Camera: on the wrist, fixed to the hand. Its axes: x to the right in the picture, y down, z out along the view.
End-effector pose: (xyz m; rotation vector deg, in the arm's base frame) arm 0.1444 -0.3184 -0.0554 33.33 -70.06 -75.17
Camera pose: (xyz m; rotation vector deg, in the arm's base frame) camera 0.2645 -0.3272 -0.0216 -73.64 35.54 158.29
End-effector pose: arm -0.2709 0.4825 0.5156 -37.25 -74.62 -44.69
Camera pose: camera -0.1518 0.4486 0.4977 14.97 -107.57 -123.71
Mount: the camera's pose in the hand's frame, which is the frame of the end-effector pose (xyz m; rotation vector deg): -0.0027 0.0758 -0.0995 -13.67 -14.65 -89.15
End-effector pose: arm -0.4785 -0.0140 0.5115 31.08 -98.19 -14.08
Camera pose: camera -0.3985 0.0660 0.5649 92.34 -63.20 -93.17
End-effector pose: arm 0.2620 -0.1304 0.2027 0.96 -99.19 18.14
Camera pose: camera 0.3442 -0.0361 0.1997 68.12 -86.54 -60.75
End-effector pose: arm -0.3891 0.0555 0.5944 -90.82 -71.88 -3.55
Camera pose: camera -0.2832 -0.0104 0.5847 -24.83 -140.79 -58.40
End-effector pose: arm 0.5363 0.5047 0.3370 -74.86 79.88 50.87
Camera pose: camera 0.4443 0.4219 0.3553 -104.39 -9.32 4.50
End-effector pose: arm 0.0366 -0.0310 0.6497 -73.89 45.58 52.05
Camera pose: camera -0.0319 -0.1265 0.6067 -84.15 -33.96 -8.09
